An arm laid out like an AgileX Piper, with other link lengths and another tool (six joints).
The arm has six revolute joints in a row. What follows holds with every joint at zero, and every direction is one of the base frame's.
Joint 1 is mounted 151.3 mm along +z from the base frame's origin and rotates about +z.
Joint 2 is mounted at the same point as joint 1 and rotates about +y.
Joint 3 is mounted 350.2 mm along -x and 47.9 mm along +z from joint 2 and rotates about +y.
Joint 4 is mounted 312.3 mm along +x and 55.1 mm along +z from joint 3 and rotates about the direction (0.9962, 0, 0.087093).
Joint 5 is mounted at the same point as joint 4 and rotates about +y.
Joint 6 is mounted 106.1 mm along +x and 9.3 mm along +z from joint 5 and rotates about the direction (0.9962, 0, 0.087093).
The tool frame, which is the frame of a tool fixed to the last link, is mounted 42 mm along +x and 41 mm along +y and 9.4 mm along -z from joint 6; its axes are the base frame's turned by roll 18.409, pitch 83.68 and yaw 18.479 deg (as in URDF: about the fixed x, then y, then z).
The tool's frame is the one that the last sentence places.
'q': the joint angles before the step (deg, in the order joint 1, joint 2, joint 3, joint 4, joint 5, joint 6). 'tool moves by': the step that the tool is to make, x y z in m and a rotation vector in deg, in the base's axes. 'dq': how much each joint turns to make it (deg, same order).
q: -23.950, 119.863, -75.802, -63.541, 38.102, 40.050
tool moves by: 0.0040, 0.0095, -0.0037, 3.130, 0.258, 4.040
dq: -0.002, 0.010, -0.013, 4.585, -3.553, -6.192
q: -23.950, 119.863, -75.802, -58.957, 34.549, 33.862
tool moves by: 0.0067, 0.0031, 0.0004, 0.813, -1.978, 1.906
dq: -0.002, 0.000, -0.004, 0.003, -2.864, -0.007
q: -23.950, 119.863, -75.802, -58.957, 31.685, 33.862
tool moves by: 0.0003, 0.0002, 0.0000, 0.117, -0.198, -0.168
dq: 0.003, -0.001, 0.006, 0.049, -0.059, 0.240
